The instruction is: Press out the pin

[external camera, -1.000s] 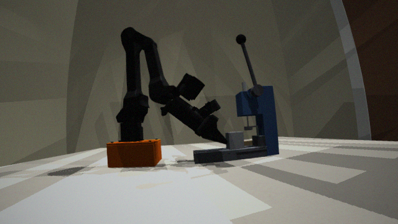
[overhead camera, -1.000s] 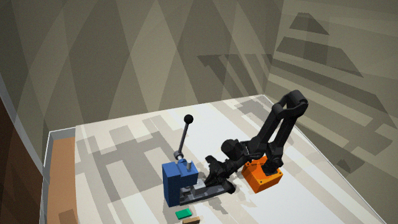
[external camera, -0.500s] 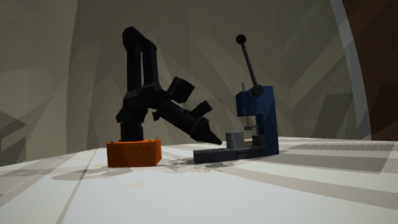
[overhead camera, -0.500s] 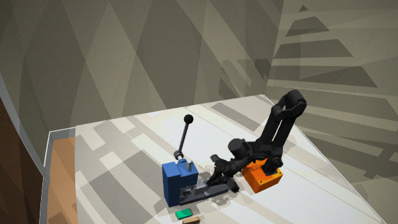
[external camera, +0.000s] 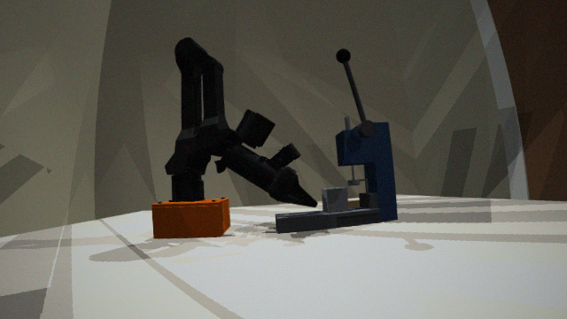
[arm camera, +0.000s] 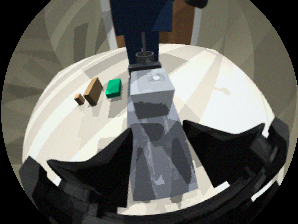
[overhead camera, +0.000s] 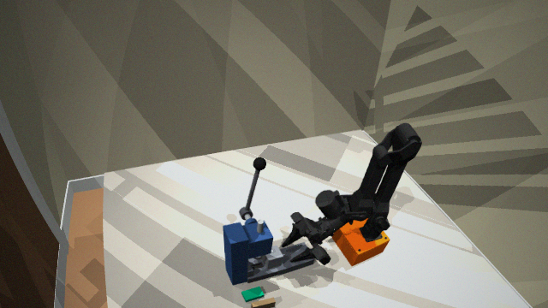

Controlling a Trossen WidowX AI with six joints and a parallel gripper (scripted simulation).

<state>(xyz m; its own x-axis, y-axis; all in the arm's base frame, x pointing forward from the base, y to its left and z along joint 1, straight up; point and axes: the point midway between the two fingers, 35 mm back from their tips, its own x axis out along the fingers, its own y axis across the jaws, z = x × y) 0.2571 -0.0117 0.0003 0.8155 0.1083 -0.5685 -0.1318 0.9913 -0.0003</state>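
My gripper tip is 50 mm short of the round pin and 20 mm below it. From my gripper tip the other things lie so: punch 100 mm above, 90 mm ahead, 10 mm to the left; then green tile 120 mm ahead, 100 mm to the left, 40 mm below; then tan piece 150 mm to the left, 110 mm ahead, 30 mm below.
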